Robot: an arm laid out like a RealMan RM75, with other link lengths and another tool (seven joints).
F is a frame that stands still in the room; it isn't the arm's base.
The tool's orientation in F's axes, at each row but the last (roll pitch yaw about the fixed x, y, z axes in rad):
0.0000, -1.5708, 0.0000
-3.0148, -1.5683, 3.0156
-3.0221, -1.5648, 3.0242
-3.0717, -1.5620, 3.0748
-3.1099, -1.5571, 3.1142
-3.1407, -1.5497, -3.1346
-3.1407, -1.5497, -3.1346
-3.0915, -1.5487, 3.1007
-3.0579, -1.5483, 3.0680
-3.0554, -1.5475, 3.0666
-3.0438, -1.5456, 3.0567
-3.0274, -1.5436, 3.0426
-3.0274, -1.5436, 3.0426
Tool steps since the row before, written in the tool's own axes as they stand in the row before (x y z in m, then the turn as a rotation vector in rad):
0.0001, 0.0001, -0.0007, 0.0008, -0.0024, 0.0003
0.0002, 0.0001, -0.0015, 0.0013, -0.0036, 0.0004
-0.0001, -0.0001, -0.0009, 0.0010, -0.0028, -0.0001
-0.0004, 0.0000, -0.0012, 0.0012, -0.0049, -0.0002
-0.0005, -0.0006, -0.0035, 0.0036, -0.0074, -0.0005
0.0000, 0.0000, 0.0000, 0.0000, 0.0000, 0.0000
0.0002, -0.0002, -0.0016, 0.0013, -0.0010, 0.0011
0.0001, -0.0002, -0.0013, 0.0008, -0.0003, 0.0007
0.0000, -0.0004, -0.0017, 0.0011, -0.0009, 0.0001
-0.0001, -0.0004, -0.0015, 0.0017, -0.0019, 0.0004
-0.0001, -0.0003, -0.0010, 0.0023, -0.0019, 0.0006
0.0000, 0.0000, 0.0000, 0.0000, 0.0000, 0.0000
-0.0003, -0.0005, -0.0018, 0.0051, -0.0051, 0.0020
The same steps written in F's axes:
0.0007, 0.0001, 0.0001, -0.0003, -0.0024, 0.0008
0.0015, 0.0001, 0.0002, -0.0004, -0.0036, 0.0013
0.0009, -0.0001, -0.0001, 0.0001, -0.0028, 0.0010
0.0012, 0.0000, -0.0004, 0.0002, -0.0049, 0.0012
0.0035, -0.0006, -0.0005, 0.0005, -0.0074, 0.0036
0.0000, 0.0000, 0.0000, 0.0000, 0.0000, 0.0000
0.0016, -0.0002, 0.0002, -0.0011, -0.0010, 0.0013
0.0013, -0.0002, 0.0001, -0.0007, -0.0003, 0.0008
0.0017, -0.0004, 0.0000, -0.0001, -0.0009, 0.0011
0.0015, -0.0004, -0.0001, -0.0004, -0.0019, 0.0017
0.0010, -0.0003, -0.0001, -0.0006, -0.0019, 0.0023
0.0000, 0.0000, 0.0000, 0.0000, 0.0000, 0.0000
0.0018, -0.0005, -0.0002, -0.0021, -0.0051, 0.0051

